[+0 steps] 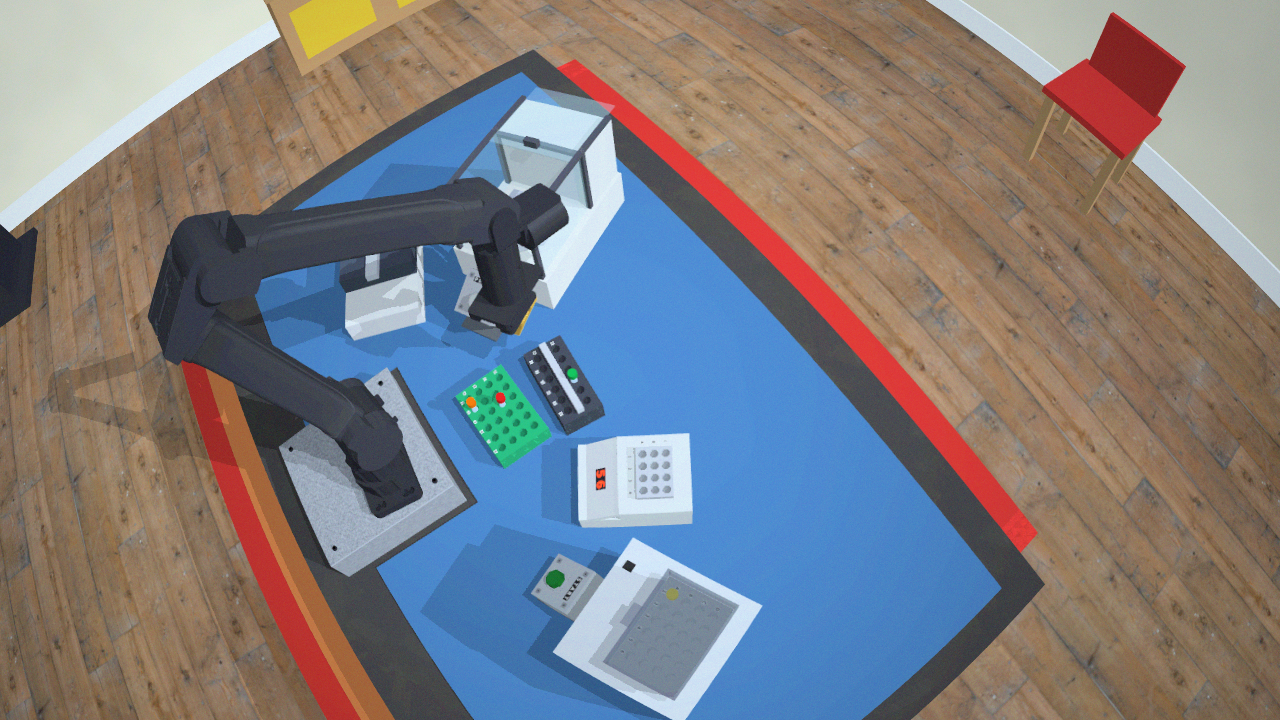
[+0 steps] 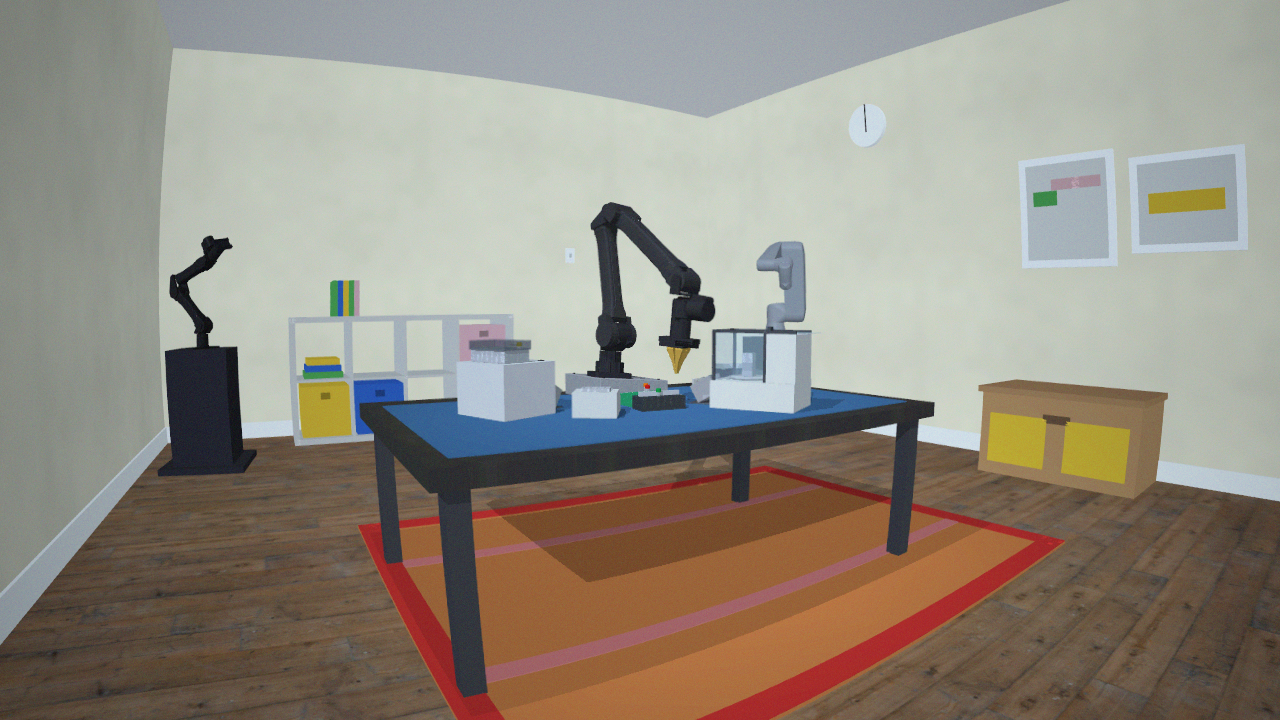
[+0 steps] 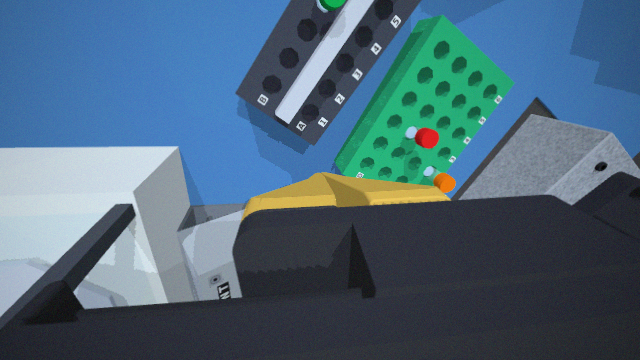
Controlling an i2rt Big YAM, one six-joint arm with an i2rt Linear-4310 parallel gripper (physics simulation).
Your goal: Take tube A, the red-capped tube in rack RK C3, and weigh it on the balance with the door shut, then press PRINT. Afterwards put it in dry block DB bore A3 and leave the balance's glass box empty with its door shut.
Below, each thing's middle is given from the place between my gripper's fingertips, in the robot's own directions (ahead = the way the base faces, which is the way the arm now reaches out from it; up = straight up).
Now: the balance point(image 1: 591, 189) 210 mm to the left of my hand, 130 mm ahead of it and 20 mm above it. From my hand the other things lie so: balance door point(image 1: 553, 124) (250 mm to the left, 190 mm ahead, 120 mm above); then PRINT button box point(image 1: 472, 285) (110 mm to the left, 50 mm below).
